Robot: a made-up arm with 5 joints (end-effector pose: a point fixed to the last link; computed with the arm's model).
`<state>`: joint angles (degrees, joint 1 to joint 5).
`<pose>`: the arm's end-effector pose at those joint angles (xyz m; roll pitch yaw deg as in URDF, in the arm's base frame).
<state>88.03 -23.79 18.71 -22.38 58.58</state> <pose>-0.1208 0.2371 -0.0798 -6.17 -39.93 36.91</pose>
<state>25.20 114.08 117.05 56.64 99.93</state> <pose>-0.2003 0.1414 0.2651 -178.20 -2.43 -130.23</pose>
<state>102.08 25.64 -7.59 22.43 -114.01</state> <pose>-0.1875 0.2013 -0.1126 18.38 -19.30 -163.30</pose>
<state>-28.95 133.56 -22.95 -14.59 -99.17</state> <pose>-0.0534 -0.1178 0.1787 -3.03 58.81 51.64</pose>
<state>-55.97 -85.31 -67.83 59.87 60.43</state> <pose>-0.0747 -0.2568 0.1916 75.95 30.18 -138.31</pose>
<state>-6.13 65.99 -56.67 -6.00 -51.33</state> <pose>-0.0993 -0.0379 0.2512 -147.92 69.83 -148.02</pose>
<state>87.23 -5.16 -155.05 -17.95 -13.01</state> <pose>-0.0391 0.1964 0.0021 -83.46 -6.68 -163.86</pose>
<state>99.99 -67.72 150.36 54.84 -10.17</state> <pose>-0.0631 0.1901 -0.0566 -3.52 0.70 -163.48</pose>
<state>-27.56 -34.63 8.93 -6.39 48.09</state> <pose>-0.1026 -0.0533 0.2872 121.15 4.32 -67.21</pose>
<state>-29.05 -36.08 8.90 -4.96 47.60</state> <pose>-0.1009 -0.0604 0.2856 121.06 5.65 -69.75</pose>
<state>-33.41 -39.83 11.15 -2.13 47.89</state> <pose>-0.0970 -0.0785 0.2806 121.00 6.69 -77.37</pose>
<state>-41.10 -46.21 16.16 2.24 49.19</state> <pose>-0.0902 -0.1088 0.2686 119.74 6.88 -90.68</pose>
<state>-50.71 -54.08 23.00 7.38 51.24</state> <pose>-0.0812 -0.1444 0.2476 116.22 4.78 -106.57</pose>
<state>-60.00 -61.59 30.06 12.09 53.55</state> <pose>-0.0720 -0.1752 0.2211 111.79 -0.37 -120.19</pose>
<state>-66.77 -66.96 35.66 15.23 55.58</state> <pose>-0.0649 -0.1945 0.1982 108.63 -6.37 -128.44</pose>
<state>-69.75 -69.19 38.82 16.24 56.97</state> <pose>-0.0614 -0.2012 0.1874 107.63 -10.24 -131.45</pose>
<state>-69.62 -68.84 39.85 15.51 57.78</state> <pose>-0.0609 -0.1994 0.1883 108.24 -11.39 -131.09</pose>
